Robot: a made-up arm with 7 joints.
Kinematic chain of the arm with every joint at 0, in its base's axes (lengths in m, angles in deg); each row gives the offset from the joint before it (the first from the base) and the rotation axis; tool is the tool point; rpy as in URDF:
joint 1: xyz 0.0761 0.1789 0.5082 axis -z
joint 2: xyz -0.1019 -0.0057 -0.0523 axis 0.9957 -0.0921 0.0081
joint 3: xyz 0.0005 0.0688 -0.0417 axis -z
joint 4: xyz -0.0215 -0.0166 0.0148 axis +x
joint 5: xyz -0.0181 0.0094 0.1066 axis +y
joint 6: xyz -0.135 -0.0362 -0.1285 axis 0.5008 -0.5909 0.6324
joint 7: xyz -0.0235 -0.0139 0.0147 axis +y
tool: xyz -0.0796 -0.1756 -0.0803 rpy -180 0 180
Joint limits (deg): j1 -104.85..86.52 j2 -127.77..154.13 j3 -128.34..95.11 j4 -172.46..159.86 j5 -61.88..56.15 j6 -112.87..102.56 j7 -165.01..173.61
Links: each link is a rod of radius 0.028 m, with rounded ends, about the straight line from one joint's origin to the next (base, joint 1, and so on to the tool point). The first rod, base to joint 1, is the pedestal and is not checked.
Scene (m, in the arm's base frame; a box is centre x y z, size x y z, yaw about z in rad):
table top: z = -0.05
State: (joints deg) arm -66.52 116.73 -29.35 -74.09 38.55 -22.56 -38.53
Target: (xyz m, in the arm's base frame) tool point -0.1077 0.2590 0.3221
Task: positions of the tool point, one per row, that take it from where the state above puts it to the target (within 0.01 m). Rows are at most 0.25 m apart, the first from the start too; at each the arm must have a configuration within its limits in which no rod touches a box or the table.
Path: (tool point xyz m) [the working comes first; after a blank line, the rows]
Joints at the target: -58.70 152.30 -44.30 -39.77 6.70 5.95 -46.66
Straight joint move there: clear.

1: -0.0462 -0.0804 0.1830
2: -0.1066 0.1106 0.2058
3: -0.1077 0.2590 0.3221

